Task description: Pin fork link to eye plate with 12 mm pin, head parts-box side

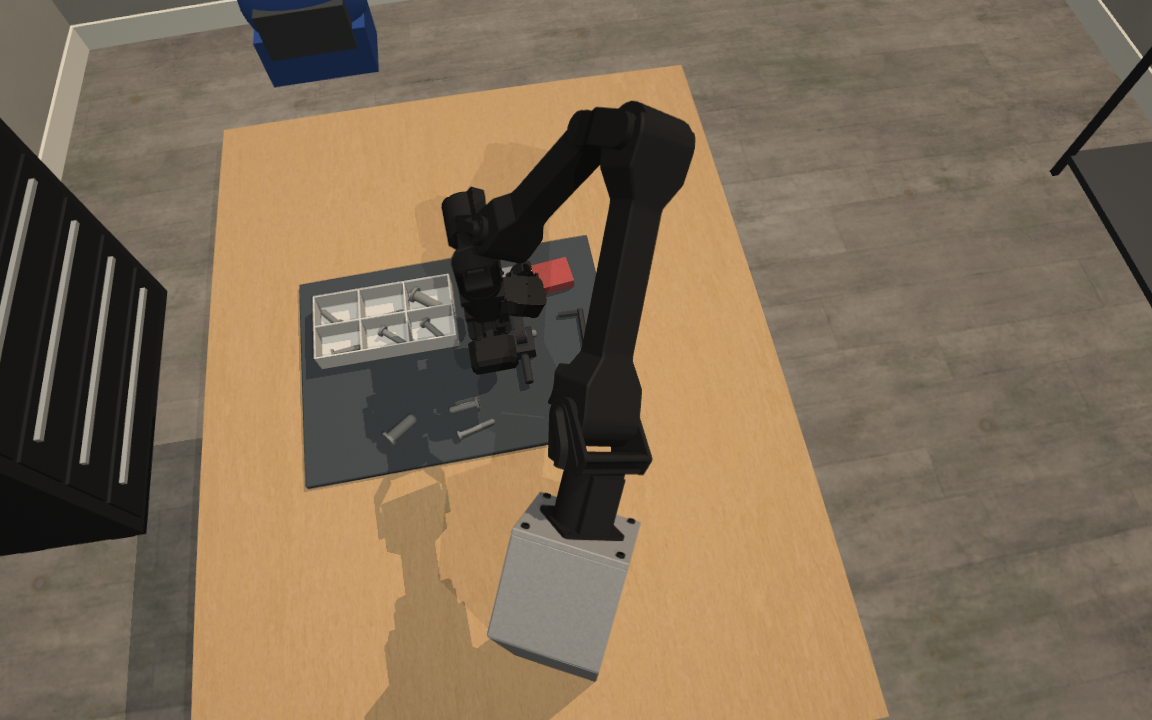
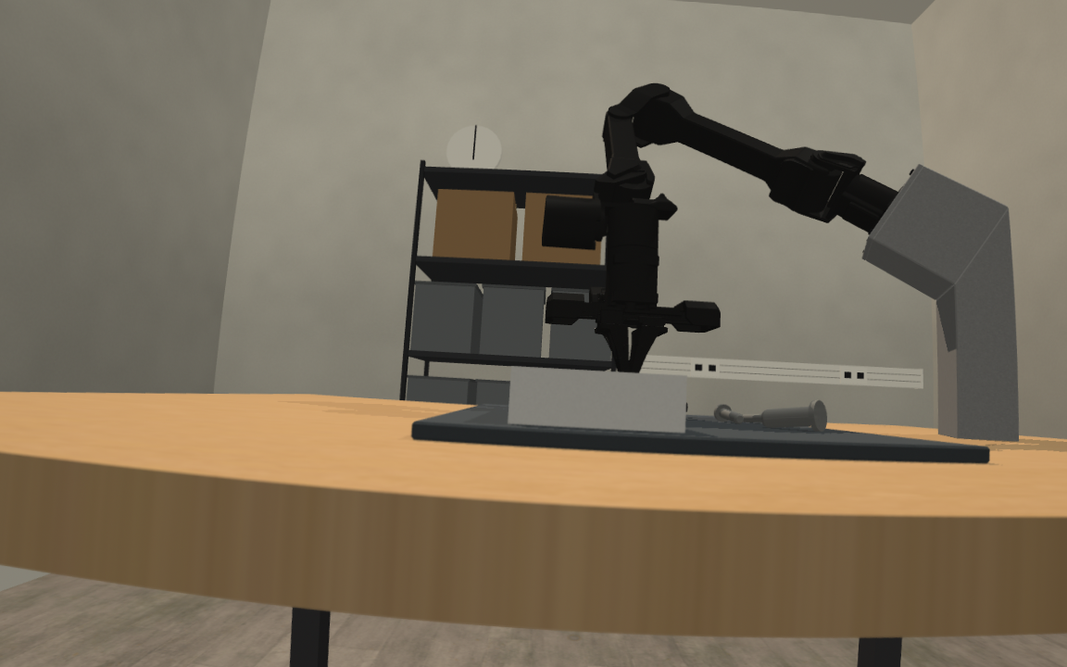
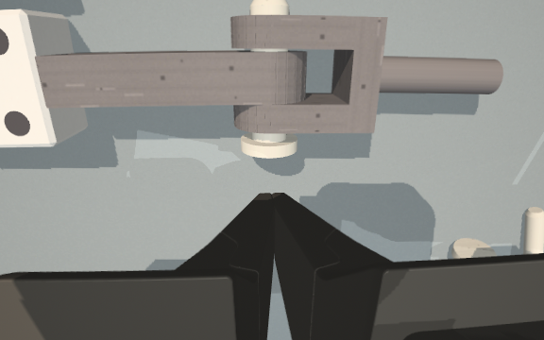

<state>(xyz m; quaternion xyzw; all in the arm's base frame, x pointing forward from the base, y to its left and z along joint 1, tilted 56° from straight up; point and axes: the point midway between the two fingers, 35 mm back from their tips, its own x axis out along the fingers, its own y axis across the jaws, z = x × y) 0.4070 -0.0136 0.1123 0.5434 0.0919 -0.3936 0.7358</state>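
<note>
Now: the grey eye plate 5 cm below my hand and 4 cm to the right of it. From my hand the other things lie so: long strip: 12 cm to the right, 6 cm below, 5 cm behind; dark mat: 7 cm below, 5 cm to the left, 2 cm ahead; mount block: 7 cm to the right, 7 cm ahead, 4 cm below.
</note>
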